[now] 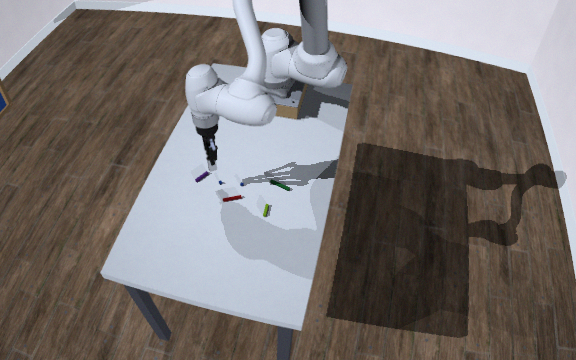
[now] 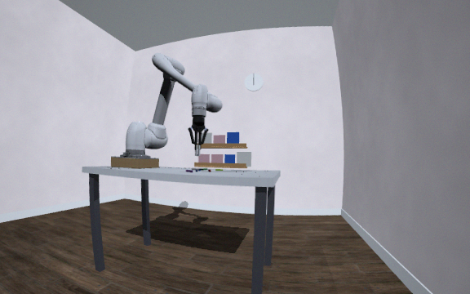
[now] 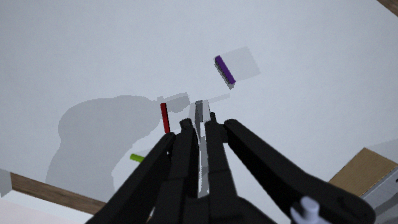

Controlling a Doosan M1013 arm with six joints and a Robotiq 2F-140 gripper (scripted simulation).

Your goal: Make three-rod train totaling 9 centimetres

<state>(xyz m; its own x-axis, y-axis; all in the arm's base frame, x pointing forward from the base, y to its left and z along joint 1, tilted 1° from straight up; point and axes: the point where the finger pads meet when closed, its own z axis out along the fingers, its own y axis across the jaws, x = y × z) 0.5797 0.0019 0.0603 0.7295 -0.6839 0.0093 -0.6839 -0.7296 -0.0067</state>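
Now: hand 230 mm to the right of the lime rod, 120 mm above it and 30 mm short of it. From my hand the other things lie so: purple rod 120 mm below, 70 mm to the right, 10 mm behind; red rod 120 mm below, 90 mm to the left, 30 mm ahead; grey rod 30 mm below.
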